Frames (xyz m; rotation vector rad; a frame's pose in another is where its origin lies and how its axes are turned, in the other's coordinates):
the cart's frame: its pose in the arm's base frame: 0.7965 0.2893 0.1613 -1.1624 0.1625 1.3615
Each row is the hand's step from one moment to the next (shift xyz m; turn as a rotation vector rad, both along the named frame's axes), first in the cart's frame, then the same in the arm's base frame.
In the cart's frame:
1: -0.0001 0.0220 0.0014 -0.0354 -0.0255 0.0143
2: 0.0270 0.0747 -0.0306 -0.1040 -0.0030 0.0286
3: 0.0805 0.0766 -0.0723 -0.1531 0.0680 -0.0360
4: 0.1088 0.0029 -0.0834 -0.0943 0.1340 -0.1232
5: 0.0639 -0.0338 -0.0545 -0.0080 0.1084 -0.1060
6: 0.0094 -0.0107 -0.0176 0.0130 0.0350 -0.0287
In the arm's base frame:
1: -0.0186 -0.0038 -0.0113 0.0032 -0.0079 0.0451
2: -0.0371 -0.0199 -0.0740 -0.0421 -0.0482 0.0869
3: -0.0019 -0.0144 -0.1318 -0.0806 -0.1423 0.0510
4: 0.0716 0.0123 -0.1163 -0.0725 -0.1796 -0.0672
5: 0.0736 0.0109 -0.0515 -0.0358 -0.1043 -0.1044
6: 0.0204 -0.0040 -0.0090 -0.0099 -0.0193 -0.0418

